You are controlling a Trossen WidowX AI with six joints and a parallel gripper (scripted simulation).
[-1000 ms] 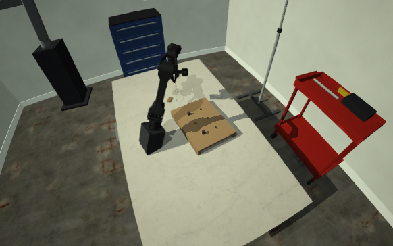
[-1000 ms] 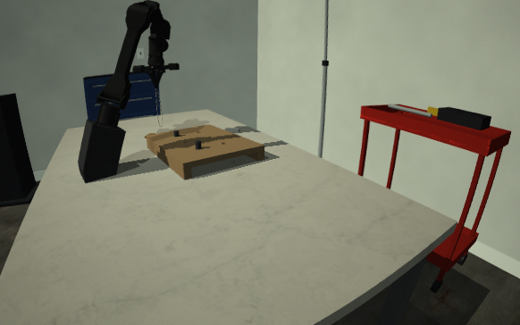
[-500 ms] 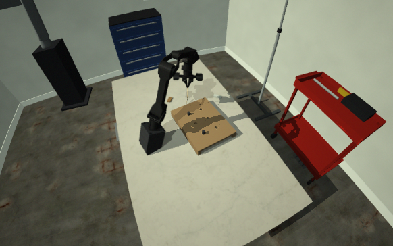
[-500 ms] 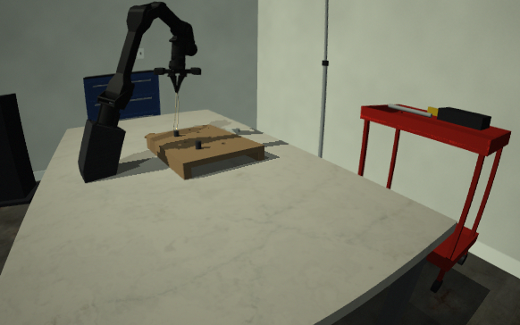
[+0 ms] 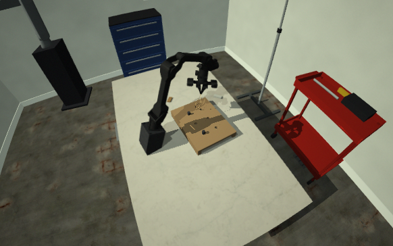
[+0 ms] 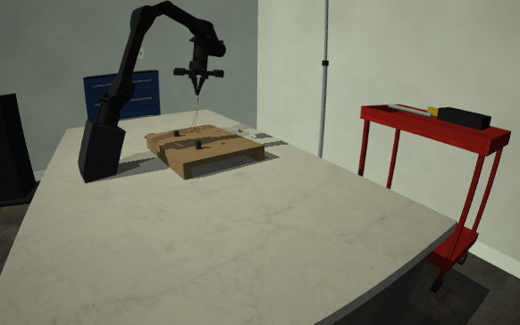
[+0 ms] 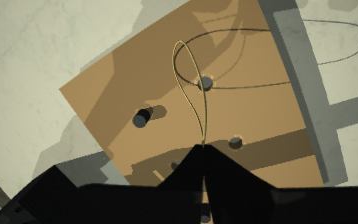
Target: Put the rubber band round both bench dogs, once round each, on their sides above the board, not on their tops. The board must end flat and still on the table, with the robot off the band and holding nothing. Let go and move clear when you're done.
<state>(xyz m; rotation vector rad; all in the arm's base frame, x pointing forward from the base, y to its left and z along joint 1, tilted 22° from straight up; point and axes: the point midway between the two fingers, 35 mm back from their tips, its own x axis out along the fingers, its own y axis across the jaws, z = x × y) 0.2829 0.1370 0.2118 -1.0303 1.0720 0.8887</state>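
Now: the wooden board 20 mm behind my hand, 100 mm to the right of it and 200 mm below it. From my hand the other things lie so: rubber band 180 mm ahead, 150 mm to the left, 220 mm below.
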